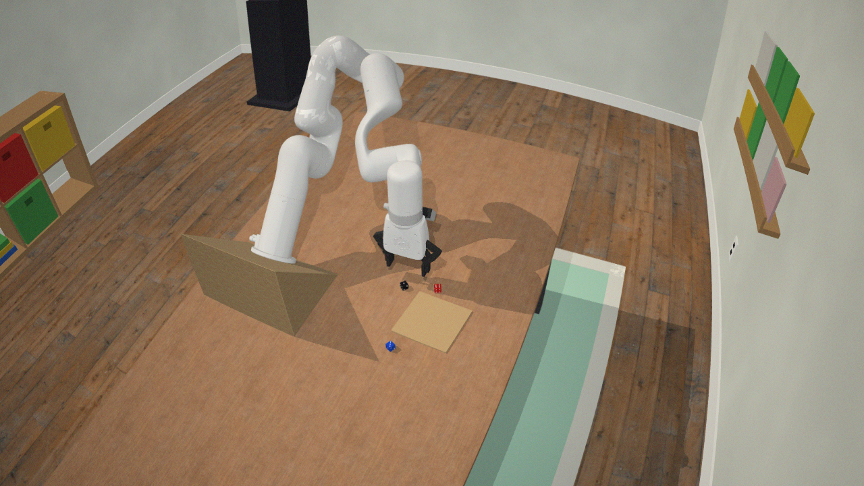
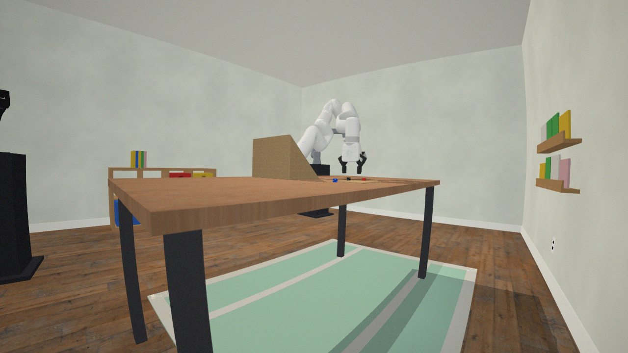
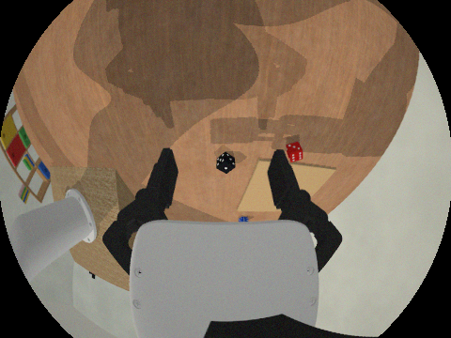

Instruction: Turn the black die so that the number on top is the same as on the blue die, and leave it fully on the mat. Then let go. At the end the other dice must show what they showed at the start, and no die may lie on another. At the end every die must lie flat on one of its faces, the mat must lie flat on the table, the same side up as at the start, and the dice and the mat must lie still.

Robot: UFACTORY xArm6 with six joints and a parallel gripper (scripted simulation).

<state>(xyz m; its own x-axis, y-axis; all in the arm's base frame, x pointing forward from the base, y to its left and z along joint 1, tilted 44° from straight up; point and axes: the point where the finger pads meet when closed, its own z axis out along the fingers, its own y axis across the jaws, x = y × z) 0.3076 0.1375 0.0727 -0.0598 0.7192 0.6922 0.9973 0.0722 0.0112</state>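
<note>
Right now my hand is 1 cm short of the black die, 3 cm to the left of it and 4 cm above it. Also, from my hand: blue die: 6 cm ahead, 22 cm to the right, 4 cm below; then tan mat: 11 cm ahead, 10 cm to the right, 4 cm below; then red die: 8 cm ahead, 1 cm to the right, 4 cm below.
</note>
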